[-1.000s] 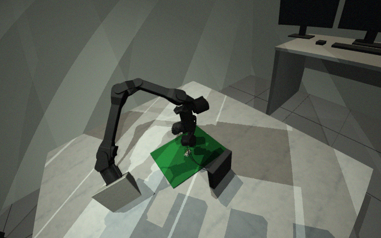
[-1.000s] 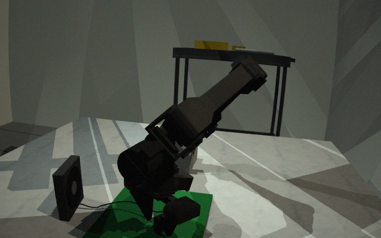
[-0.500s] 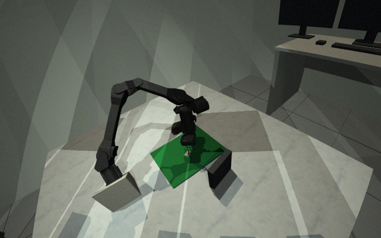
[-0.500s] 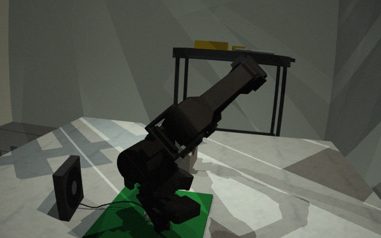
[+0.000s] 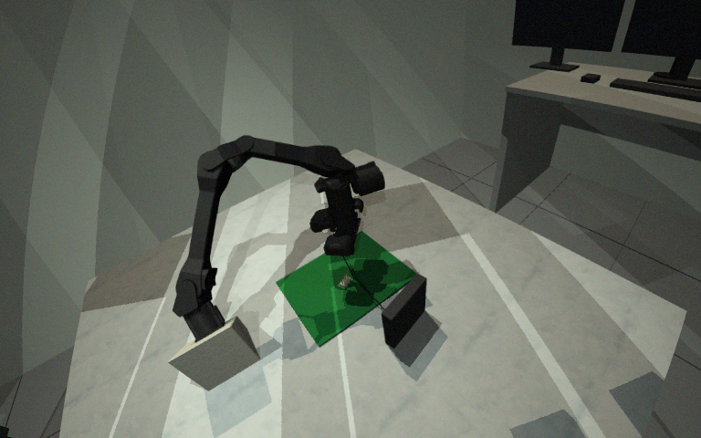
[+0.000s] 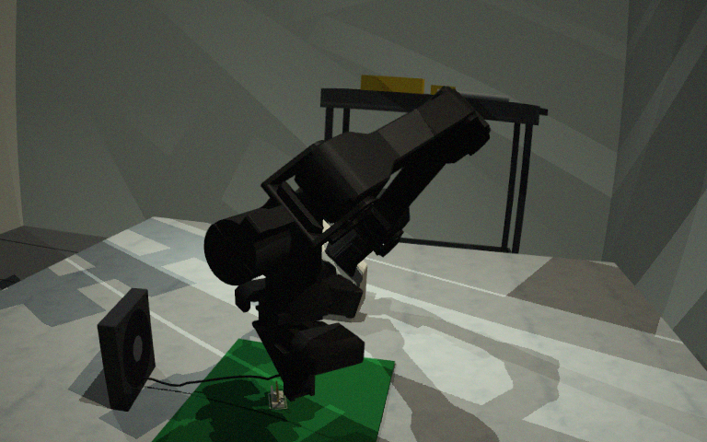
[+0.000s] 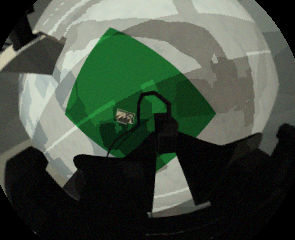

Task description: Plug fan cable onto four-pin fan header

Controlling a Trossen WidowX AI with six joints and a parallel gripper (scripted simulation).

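Right now the header is 6 cm below my gripper tip, 6 cm behind it and 3 cm to the right of it. The rest, counted from my gripper tip: black fan (22 cm to the right, 4 cm behind, 1 cm below); black plug (1 cm to the left, 1 cm behind, 1 cm above); green board (8 cm below, 5 cm behind, 2 cm to the right).
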